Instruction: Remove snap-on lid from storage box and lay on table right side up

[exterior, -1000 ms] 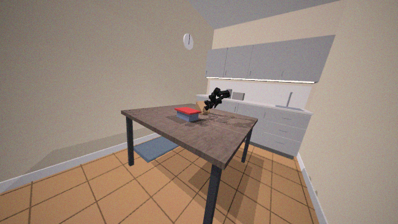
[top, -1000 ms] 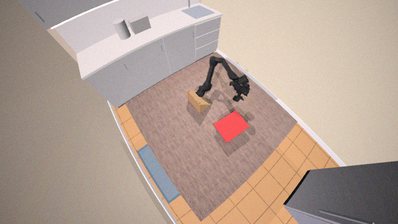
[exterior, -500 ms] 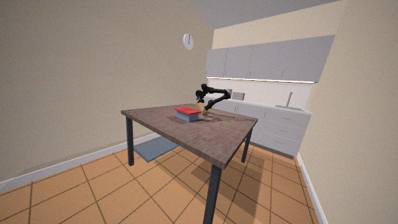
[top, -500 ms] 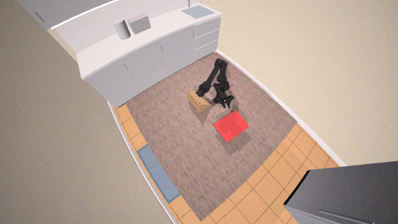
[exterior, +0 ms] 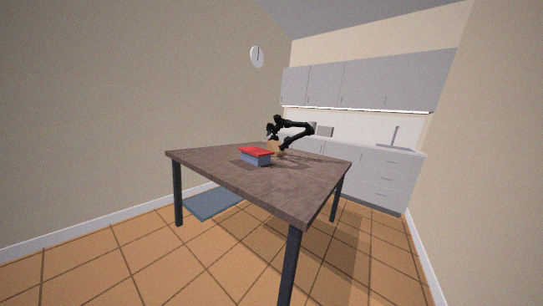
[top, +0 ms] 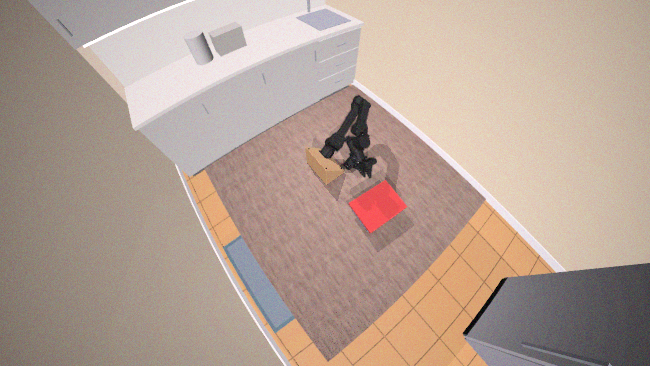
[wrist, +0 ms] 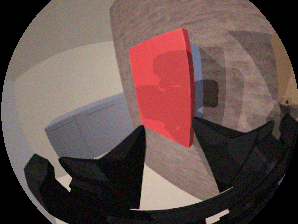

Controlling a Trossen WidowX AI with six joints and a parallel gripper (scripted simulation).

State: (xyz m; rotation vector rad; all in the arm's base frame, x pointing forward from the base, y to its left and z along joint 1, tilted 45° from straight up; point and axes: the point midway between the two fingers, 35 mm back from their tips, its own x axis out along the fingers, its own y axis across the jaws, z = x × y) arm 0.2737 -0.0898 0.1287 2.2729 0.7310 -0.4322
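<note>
The red lid lies 12 cm ahead of my gripper tip, 10 cm below it and 1 cm to the right of it. The rest, counted from my gripper tip: blue storage box: 15 cm below, 12 cm ahead, 1 cm to the right.
</note>
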